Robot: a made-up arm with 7 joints. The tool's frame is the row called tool.
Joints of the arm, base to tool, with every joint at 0 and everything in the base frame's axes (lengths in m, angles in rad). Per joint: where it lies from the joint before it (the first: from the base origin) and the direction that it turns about. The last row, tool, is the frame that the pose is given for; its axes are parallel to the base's.
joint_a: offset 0 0 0.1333 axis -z
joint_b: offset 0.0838 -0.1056 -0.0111 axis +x
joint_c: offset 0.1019 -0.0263 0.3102 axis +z
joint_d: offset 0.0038 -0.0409 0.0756 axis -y
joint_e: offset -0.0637 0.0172 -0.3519 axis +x
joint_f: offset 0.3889 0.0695 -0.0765 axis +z
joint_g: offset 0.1 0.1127 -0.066 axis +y
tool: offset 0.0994 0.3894 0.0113
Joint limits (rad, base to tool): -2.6..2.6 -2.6..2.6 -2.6..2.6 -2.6..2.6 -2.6..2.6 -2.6..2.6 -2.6..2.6
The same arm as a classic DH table. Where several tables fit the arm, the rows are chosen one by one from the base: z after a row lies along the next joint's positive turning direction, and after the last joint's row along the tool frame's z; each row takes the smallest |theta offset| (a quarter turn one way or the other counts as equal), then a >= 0, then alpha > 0; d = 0 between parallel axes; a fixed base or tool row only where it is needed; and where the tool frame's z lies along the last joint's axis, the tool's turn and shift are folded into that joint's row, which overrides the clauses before.
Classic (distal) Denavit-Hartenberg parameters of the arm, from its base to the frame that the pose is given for. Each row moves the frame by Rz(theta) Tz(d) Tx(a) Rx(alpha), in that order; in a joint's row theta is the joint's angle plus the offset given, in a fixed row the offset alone. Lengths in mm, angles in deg.
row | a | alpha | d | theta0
base (fixed) | 0 | 180 | 0 | 0
joint_a | 105.6 | 90 | -122.2 | 90
joint_b | 26.3 | 90 | 185.7 | 0
joint_c | 3.8 | 90 | 385.8 | 90
joint_d | 351.9 | -90 | 23.7 | -90
joint_e | 69.5 | -90 | 325.2 | 90
joint_f | 100 | -90 | -142.5 | -90
joint_g | 99.4 | 90 | 502.1 | 0
tool (fixed) | 0 | 0 | 11.3 | 0
Joint limits (deg, base to tool): -148.97..148.97 -148.97..148.97 -148.97..148.97 -148.97..148.97 -148.97..148.97 -148.97..148.97 -148.97..148.97

